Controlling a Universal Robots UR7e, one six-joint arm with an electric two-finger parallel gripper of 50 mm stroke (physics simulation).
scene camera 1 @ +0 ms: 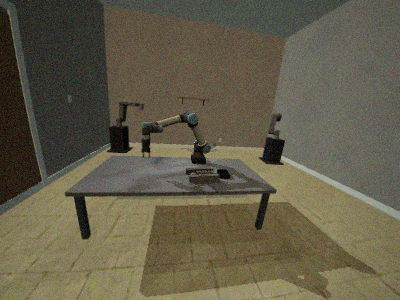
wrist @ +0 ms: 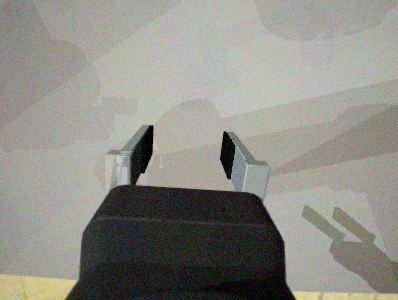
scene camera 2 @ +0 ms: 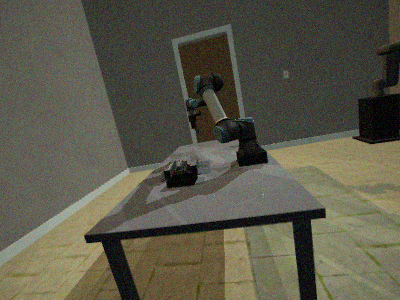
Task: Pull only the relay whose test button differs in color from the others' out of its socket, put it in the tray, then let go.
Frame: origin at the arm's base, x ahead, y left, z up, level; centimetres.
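Where they show: gripper, fingertip midpoint: (scene camera 1: pixel 146 157) (wrist: pixel 187 142) (scene camera 2: pixel 197 133); arm's base, link origin: (scene camera 1: pixel 197 156) (scene camera 2: pixel 249 151).
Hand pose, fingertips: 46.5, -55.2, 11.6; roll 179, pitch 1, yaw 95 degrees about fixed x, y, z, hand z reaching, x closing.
Note:
Things, the pixels of their centre, and the offset from my fingertips, as dx, dy, dz. "spot": a spot on its surface instead. Level surfaces: height alone.
- dark tray, surface spot: (scene camera 2: pixel 181 179) spot: -2.6, +77.3, -17.7
- lower grey block, body centre: (scene camera 2: pixel 170 168) (scene camera 1: pixel 204 178) +10.5, +59.5, -14.7
- grey table, surface height: dz -18.1
My gripper (scene camera 1: pixel 146 155) (wrist: pixel 187 142) is open and empty, pointing down at the left rear part of the table in scene camera 1, well away from the relays. In the wrist view bare table top shows between its fingers. The row of relays in their sockets (scene camera 1: pixel 202 171) stands right of the table's middle. The relays are too small and blurred to tell their test button colors. A dark tray (scene camera 1: pixel 224 173) (scene camera 2: pixel 181 179) is at the right end of the row. Neither relays nor tray show in the wrist view.
A lower grey block (scene camera 1: pixel 204 179) lies along the front of the relay row. The grey table (scene camera 1: pixel 120 175) (scene camera 2: pixel 250 200) carries the arm's base (scene camera 1: pixel 198 158) (scene camera 2: pixel 252 154) at its rear edge. Two other arms on black pedestals (scene camera 1: pixel 119 139) (scene camera 1: pixel 273 150) stand on the floor behind.

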